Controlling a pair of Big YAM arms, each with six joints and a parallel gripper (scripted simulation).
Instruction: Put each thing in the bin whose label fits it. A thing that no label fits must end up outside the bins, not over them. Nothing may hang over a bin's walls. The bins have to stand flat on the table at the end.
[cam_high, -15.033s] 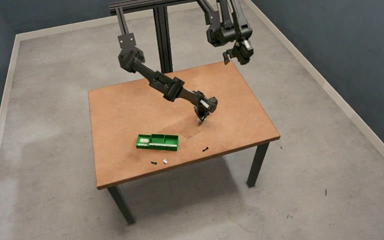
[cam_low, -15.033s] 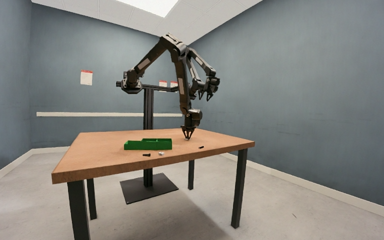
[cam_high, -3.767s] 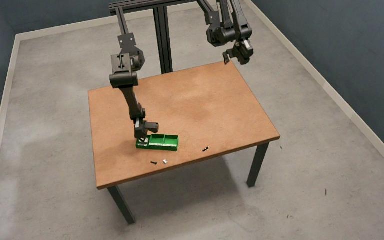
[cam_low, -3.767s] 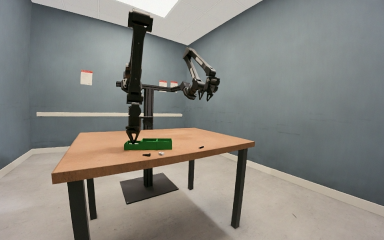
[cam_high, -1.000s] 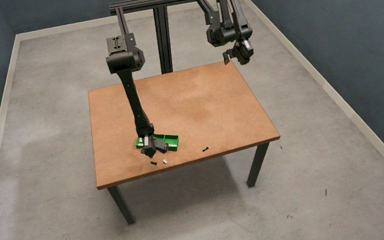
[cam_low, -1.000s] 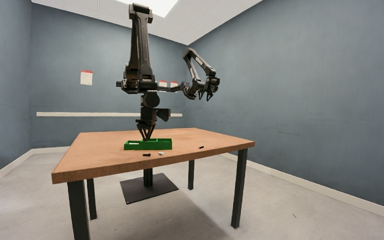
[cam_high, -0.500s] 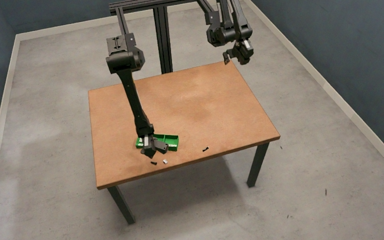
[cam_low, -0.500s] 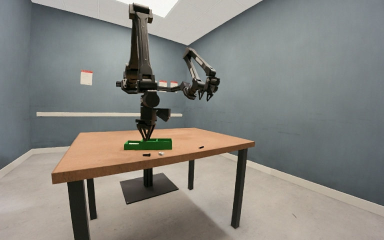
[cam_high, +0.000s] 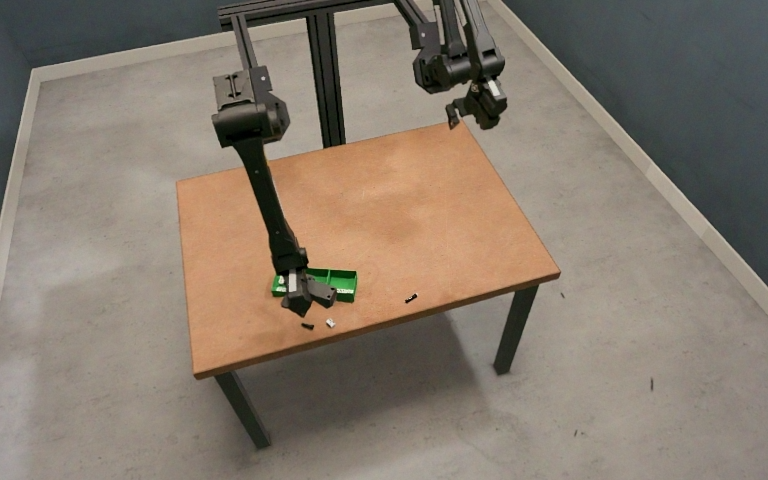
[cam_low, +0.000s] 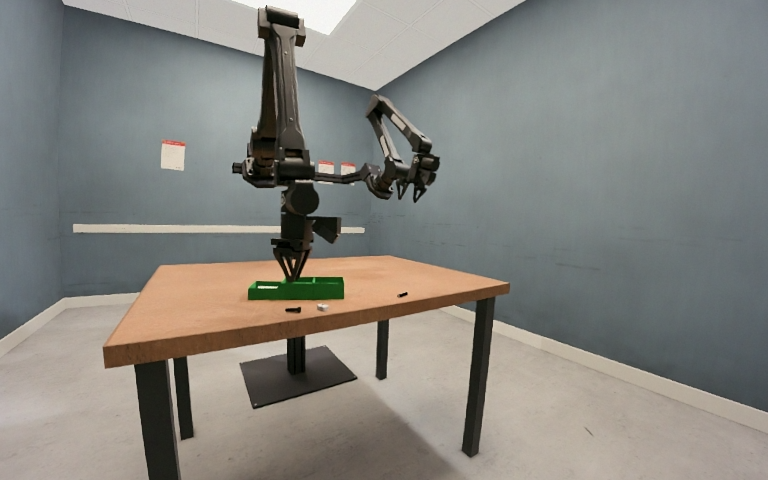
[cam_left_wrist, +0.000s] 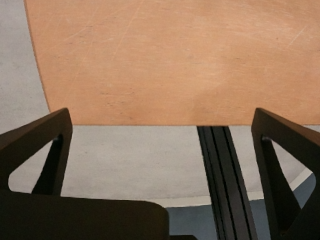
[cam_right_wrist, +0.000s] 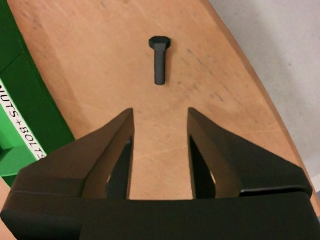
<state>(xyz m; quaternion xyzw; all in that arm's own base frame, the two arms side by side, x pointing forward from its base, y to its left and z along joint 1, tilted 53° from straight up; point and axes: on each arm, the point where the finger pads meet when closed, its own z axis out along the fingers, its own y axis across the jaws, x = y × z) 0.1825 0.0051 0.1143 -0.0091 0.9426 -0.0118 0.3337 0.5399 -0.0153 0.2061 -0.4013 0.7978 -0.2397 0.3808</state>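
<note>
Right now my right hand is 80 mm above the black bolt. From my right hand the other things lie so: green two-compartment bin: 120 mm behind, 70 mm to the left, 60 mm below.
</note>
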